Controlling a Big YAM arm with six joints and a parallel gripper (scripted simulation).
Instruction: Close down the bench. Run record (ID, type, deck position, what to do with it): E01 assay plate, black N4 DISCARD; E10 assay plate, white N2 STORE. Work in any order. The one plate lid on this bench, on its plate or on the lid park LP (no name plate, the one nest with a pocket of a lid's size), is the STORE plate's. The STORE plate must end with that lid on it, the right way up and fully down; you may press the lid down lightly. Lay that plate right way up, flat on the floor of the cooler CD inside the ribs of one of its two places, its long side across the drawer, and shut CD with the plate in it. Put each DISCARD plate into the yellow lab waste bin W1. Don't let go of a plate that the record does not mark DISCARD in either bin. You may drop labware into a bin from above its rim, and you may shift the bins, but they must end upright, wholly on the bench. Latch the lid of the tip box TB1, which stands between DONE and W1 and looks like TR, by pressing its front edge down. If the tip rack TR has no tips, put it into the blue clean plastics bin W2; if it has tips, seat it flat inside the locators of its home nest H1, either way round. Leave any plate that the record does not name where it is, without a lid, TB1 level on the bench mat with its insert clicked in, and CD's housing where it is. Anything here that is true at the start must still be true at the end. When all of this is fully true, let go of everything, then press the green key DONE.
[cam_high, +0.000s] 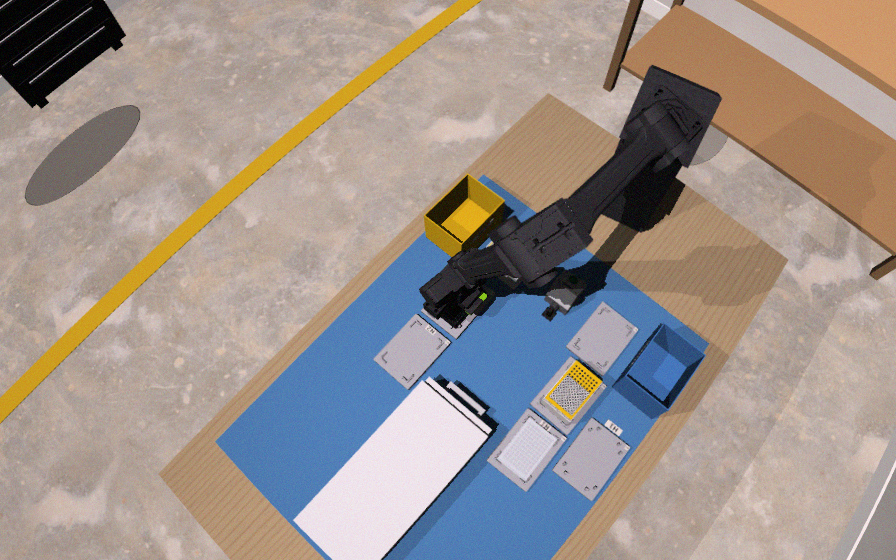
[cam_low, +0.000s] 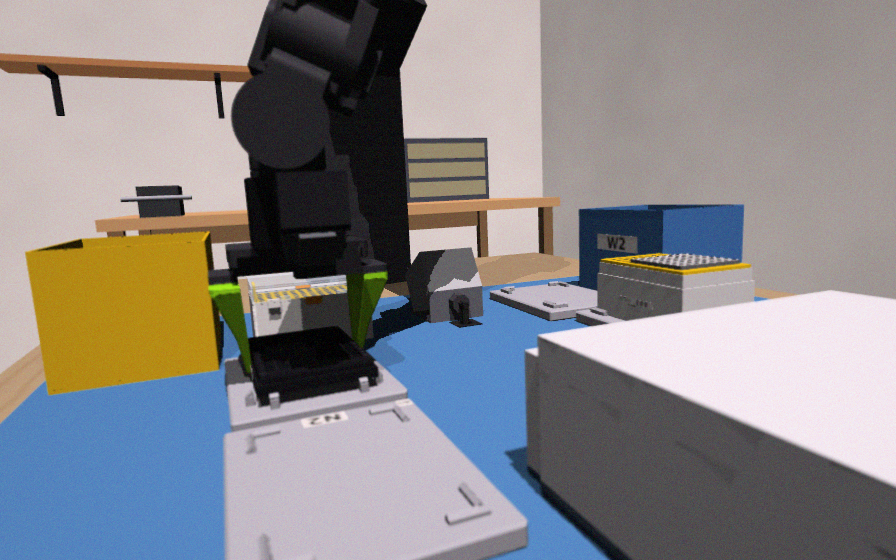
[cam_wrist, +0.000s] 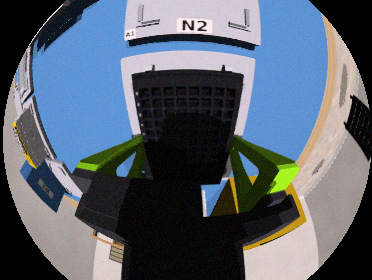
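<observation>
The nest N4 lies 20 mm below my hand. The rest, counted from my hand: black plate: right at my hand; tip box TB1: 170 mm behind, 10 mm to the right, 10 mm above; nest N2: 180 mm ahead, 40 mm to the left, 20 mm below.
</observation>
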